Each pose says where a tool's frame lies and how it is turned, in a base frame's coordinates. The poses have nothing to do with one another.
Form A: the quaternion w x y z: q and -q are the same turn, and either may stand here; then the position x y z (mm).
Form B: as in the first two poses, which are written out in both.
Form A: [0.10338 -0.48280 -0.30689 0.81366 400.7 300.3 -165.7]
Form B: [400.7 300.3 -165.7 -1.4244 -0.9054 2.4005]
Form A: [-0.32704 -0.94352 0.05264 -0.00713 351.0 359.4 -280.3]
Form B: [351.0 359.4 -280.3 2.4713 -0.1379 0.0187]
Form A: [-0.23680 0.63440 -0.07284 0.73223 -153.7 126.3 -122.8]
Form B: [-153.7 126.3 -122.8 -1.7392 0.1997 -2.0073]
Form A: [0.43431 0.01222 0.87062 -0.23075 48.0 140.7 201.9]
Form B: [48.0 140.7 201.9 0.0304 2.1680 -0.5746]
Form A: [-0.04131 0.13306 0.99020 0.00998 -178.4 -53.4 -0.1]
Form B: [-178.4 -53.4 -0.1 -0.4074 -3.0315 -0.0306]
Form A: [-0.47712 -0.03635 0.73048 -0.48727 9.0 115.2 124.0]
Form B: [9.0 115.2 124.0 0.0888 -1.7844 1.1903]
